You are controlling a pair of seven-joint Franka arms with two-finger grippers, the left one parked.
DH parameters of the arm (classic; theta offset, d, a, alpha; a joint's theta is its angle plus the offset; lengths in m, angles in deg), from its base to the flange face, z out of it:
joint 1: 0 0.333 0 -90
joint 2: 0 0 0 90
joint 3: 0 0.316 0.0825 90
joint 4: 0 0 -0.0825 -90
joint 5: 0 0.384 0 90
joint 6: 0 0 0.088 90
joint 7: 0 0.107 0 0
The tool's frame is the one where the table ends.
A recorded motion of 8 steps. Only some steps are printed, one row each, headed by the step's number.
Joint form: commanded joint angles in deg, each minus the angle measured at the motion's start. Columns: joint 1, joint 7, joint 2, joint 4, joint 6, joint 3, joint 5.
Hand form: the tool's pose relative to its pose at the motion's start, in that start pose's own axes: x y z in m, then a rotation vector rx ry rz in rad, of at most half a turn. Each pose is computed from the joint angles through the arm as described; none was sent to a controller.
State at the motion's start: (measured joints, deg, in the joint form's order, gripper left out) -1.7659 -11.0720 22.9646 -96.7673 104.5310 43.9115 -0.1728
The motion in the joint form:
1: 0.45 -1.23 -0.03 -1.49 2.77 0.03 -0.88
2: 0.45 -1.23 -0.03 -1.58 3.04 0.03 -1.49
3: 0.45 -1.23 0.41 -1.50 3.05 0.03 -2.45
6: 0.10 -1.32 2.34 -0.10 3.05 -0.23 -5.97
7: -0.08 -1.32 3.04 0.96 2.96 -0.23 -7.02
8: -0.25 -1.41 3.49 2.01 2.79 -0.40 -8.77
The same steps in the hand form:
1: 0.0028 -0.0035 0.0092 -0.0199 0.0170 -0.0340
2: 0.0030 -0.0027 0.0096 -0.0305 0.0180 -0.0372
3: 0.0036 0.0001 0.0122 -0.0403 0.0120 -0.0413
6: 0.0073 0.0180 0.0144 -0.0755 0.0064 -0.0467
7: 0.0096 0.0243 0.0106 -0.0862 0.0132 -0.0466
8: 0.0108 0.0323 0.0050 -0.1123 0.0179 -0.0488

